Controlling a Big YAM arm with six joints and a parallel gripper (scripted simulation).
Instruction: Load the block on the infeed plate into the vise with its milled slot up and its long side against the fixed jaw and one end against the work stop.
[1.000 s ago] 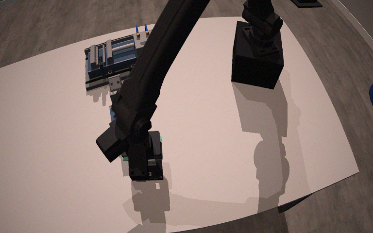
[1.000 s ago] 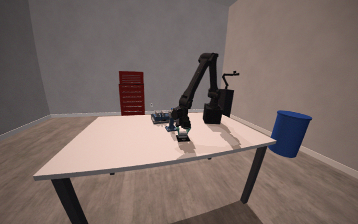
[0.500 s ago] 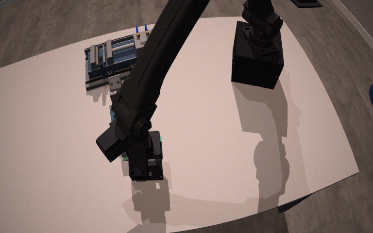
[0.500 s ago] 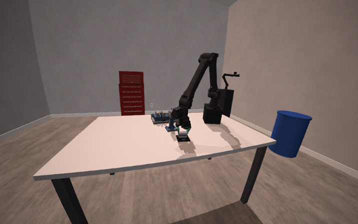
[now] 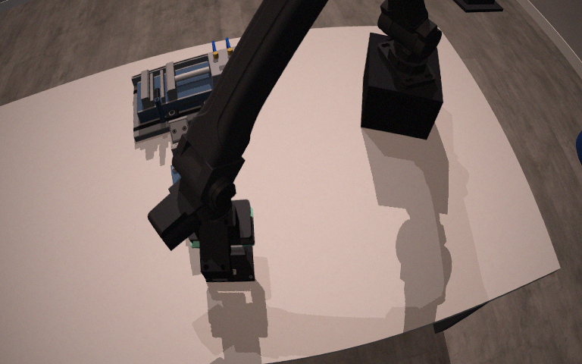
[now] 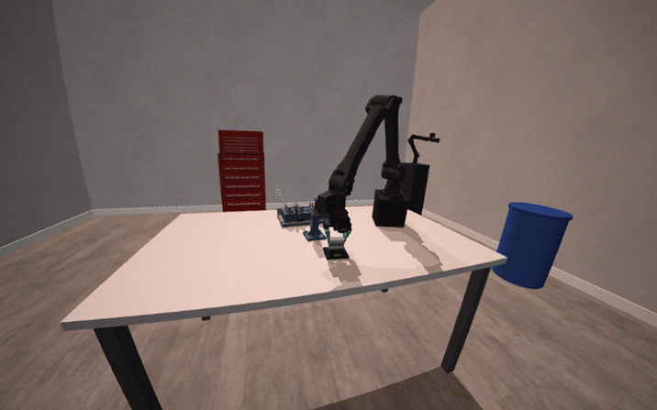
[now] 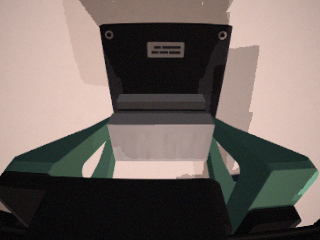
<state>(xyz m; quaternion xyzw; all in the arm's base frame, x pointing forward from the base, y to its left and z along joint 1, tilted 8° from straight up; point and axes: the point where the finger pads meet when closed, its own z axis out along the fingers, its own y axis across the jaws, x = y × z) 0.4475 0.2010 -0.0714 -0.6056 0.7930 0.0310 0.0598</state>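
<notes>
The black infeed plate is 10 mm ahead of my hand, 10 mm to the left of it and 40 mm below it. The rest, counted from my hand: blue vise 10 mm behind, 400 mm to the right; then dark short rod 60 mm ahead, 360 mm to the right, 50 mm above; then part 10 mm to the left.
</notes>
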